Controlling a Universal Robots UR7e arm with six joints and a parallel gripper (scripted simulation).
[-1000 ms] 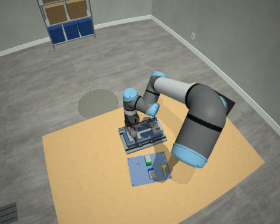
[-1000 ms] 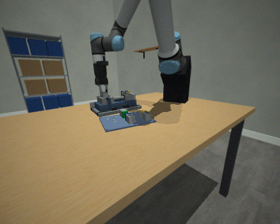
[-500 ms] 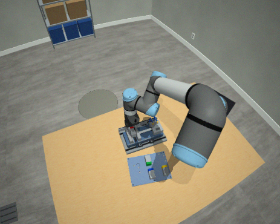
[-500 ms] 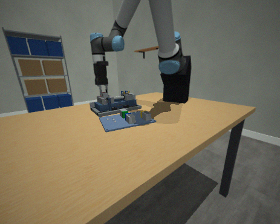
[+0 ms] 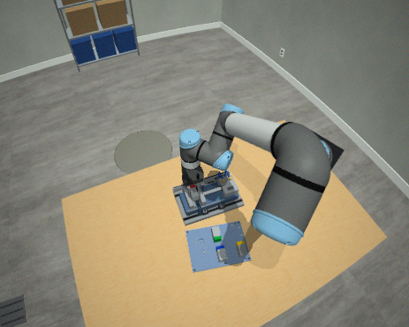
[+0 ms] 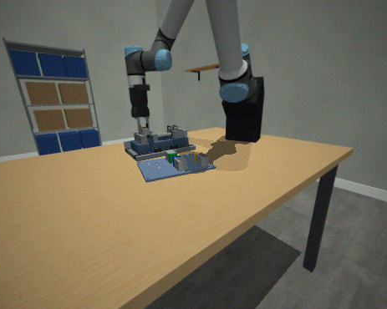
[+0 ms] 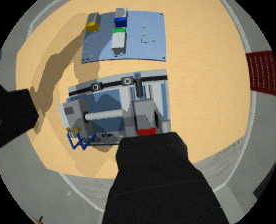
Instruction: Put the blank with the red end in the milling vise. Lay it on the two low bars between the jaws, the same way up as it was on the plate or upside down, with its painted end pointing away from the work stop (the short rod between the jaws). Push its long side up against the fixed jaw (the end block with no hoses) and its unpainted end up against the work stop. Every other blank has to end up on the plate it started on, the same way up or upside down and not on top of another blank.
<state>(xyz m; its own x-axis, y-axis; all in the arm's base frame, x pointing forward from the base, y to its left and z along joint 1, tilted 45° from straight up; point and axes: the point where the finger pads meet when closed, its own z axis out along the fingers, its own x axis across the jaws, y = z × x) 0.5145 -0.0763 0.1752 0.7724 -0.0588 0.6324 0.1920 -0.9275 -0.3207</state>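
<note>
My hand is 8 cm above the milling vise, 7 cm past it and 1 cm to the left of it. Round my hand: red-ended blank (2 cm below); green-ended blank (18 cm to the left, 10 cm below, 8 cm behind); plate (22 cm to the left, 12 cm below, 8 cm behind).
</note>
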